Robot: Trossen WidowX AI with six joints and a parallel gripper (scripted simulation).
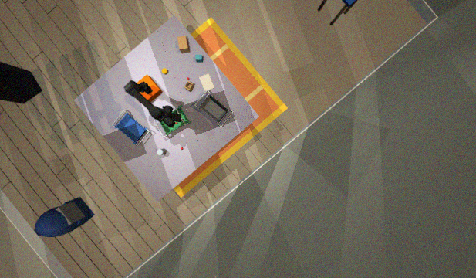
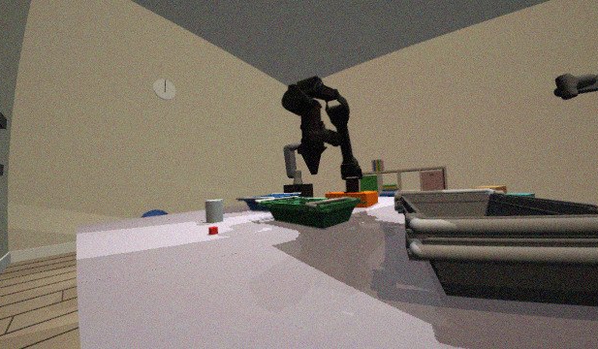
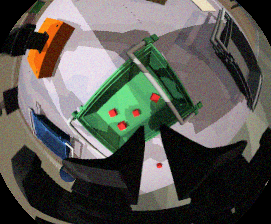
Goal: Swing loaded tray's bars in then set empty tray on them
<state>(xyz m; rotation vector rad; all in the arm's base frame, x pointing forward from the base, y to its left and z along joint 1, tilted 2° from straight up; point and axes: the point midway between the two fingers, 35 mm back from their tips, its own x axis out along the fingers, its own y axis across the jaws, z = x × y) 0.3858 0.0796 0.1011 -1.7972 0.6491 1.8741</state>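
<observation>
Right now my gripper tip is 410 mm to the left of the blue tray, 180 mm past it and 90 mm above it. Round my gripper tip: cardboard box 580 mm behind, 430 mm to the left, 110 mm below; then teal block 480 mm to the left, 390 mm behind, 110 mm below.
</observation>
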